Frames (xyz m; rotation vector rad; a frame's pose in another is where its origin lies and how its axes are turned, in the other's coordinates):
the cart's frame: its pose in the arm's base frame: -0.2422 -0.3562 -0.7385 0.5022 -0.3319 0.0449
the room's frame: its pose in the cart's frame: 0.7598 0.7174 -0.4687 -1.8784 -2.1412 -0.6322
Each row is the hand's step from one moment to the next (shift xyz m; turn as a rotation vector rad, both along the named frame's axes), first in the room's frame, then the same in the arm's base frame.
Working: the room's frame: its pose in the arm's base frame: 0.5291 0.4681 -0.5458 -1.5277 -1.9401 -1.4018

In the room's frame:
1: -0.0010 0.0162 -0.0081 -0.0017 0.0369 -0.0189
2: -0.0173 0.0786 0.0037 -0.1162 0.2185 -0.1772
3: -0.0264 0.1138 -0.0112 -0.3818 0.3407 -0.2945
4: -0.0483 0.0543 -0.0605 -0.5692 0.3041 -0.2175
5: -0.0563 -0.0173 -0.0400 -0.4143 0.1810 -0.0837
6: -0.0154 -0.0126 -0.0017 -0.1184 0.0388 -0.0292
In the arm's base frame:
1: 0.0118 -0.0079 0.0112 0.0266 -0.0180 0.0262
2: 0.0759 -0.0102 0.0250 0.1783 -0.2208 0.1099
3: 0.1052 -0.0291 0.0431 0.3503 -0.4740 0.0351
4: 0.0467 -0.0795 0.0212 0.4158 -0.5165 -0.1554
5: -0.0057 -0.0642 -0.0302 0.2913 -0.3131 -0.1689
6: -0.0055 -0.0097 -0.0166 0.0704 -0.0933 -0.0522

